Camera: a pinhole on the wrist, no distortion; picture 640 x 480 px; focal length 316.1 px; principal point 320.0 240.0 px. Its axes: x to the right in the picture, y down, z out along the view. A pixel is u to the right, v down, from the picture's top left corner.
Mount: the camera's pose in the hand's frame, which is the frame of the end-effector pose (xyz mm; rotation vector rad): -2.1 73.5 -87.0 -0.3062 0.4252 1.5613
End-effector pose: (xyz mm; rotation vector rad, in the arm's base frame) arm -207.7 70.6 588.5 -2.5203 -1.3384 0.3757
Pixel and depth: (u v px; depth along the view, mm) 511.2 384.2 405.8
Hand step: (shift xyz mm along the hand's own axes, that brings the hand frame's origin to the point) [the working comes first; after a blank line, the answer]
In the camera's frame: 245.5 185.1 405.8

-168.7 474.2 179.3
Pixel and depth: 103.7 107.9 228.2
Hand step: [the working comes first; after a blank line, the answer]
In the camera's frame: -156.2 -95.4 228.2

114.5 36.8 178.7
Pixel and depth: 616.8 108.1 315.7
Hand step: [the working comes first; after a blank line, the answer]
In the camera's frame: 296.4 -131.7 315.7

139.1 480.6 51.5
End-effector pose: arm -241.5 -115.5 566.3 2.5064 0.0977 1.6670
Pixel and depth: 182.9 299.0 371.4
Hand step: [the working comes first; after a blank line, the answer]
In the camera's frame: -161.1 69.3 371.4

-39.8 95.9 321.4
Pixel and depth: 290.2 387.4 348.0
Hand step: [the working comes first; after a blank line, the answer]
In the camera's frame: -32.8 162.3 348.0

-139.0 199.7 250.4
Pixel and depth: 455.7 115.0 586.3
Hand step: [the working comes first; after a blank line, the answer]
In the camera's frame: 251.7 -231.8 586.3

259.0 562.5 304.8
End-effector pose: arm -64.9 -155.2 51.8 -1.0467 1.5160 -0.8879
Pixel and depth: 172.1 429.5 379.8
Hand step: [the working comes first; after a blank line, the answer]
In the camera's frame: -177.7 227.7 379.8

-196.5 84.2 348.6
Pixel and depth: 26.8 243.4 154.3
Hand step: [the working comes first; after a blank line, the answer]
In the camera's frame: -143.1 1.7 154.3

12.3 14.8 114.6
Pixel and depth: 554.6 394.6 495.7
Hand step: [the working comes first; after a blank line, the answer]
In the camera's frame: 367.9 242.4 495.7

-224.5 623.7 209.1
